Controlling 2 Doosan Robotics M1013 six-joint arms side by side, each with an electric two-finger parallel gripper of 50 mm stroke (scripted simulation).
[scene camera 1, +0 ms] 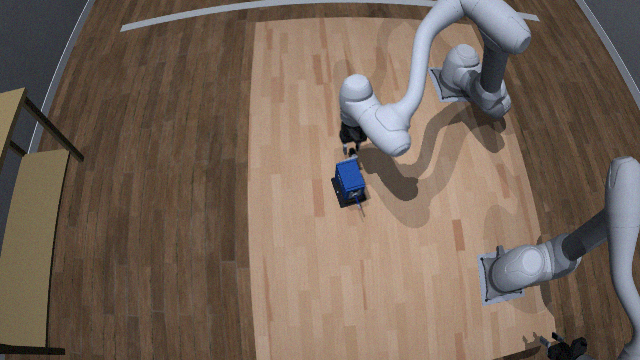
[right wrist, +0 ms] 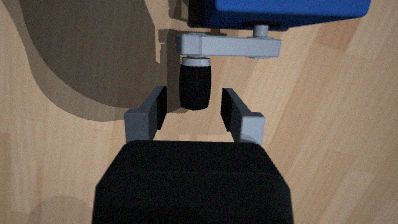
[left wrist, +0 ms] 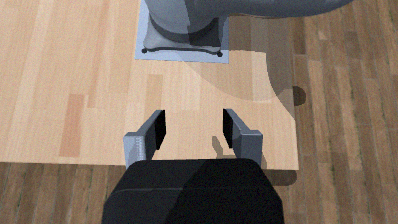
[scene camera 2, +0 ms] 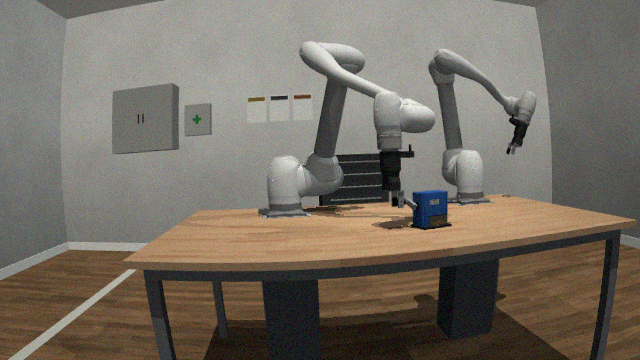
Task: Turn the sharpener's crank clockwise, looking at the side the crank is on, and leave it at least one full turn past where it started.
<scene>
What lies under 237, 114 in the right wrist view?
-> My right gripper.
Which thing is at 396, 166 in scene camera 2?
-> My right gripper.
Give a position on a blue sharpener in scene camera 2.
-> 431, 211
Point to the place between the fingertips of my left gripper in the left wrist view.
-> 194, 121
</scene>
